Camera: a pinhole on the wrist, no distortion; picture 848 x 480 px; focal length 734.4 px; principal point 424.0 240.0 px. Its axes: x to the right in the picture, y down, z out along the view. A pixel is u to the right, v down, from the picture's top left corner.
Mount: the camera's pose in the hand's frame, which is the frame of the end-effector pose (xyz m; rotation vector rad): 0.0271 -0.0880 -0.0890 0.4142 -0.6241 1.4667
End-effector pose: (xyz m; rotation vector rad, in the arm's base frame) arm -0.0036 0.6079 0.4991 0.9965 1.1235 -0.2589
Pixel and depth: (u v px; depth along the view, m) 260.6 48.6 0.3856
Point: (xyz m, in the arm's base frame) -0.1149 0.2730 0.2353
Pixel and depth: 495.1 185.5 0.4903
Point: -0.0233 0.1548 0.3377
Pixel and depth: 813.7 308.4 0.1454
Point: -0.0351 0.4863 0.4484
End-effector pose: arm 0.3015 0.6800 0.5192 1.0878 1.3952 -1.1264
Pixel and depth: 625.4 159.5 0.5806
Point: 0.0551 0.1667 0.5062
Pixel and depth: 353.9 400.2 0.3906
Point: -0.0035 0.4378 0.6473
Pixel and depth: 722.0 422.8 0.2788
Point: 0.1772 0.4617 0.6008
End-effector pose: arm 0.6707 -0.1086 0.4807 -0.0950 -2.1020 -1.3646
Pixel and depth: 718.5 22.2 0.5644
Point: 0.2433 0.1667 0.1873
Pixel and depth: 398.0 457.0 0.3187
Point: 0.5858 -0.0920 0.1555
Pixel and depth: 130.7 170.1 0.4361
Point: 0.4071 -0.2164 0.0490
